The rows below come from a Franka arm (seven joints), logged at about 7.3 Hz.
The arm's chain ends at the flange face. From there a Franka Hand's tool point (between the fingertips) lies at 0.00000 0.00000 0.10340 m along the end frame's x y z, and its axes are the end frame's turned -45 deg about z.
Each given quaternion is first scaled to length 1.
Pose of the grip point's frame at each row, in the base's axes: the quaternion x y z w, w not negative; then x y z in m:
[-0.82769 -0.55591 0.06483 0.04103 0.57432 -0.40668 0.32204]
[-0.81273 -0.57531 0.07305 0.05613 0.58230 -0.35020 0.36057]
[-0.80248 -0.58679 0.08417 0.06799 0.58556 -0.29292 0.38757]
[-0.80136 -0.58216 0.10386 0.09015 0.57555 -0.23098 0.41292]
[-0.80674 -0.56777 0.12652 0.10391 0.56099 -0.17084 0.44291]
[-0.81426 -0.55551 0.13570 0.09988 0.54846 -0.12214 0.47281]
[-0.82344 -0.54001 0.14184 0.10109 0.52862 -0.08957 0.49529]
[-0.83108 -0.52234 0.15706 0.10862 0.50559 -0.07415 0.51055]
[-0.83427 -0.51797 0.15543 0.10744 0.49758 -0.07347 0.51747]
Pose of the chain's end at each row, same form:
[-0.97743 -0.19685 0.07560 0.01310 0.59013 -0.40625 0.42422]
[-0.97103 -0.22050 0.08897 0.02390 0.60126 -0.35094 0.46221]
[-0.96595 -0.23503 0.10378 0.03060 0.60778 -0.29399 0.48855]
[-0.96314 -0.23118 0.13045 0.04354 0.60361 -0.23342 0.51241]
[-0.96261 -0.21583 0.15665 0.04758 0.59430 -0.17332 0.54077]
[-0.96486 -0.20162 0.16359 0.04035 0.58278 -0.12337 0.57034]
[-0.96741 -0.18379 0.16973 0.03912 0.56406 -0.09094 0.59242]
[-0.96771 -0.16454 0.18667 0.04025 0.54432 -0.07585 0.60641]
[-0.96898 -0.15928 0.18471 0.03978 0.53590 -0.07536 0.61349]

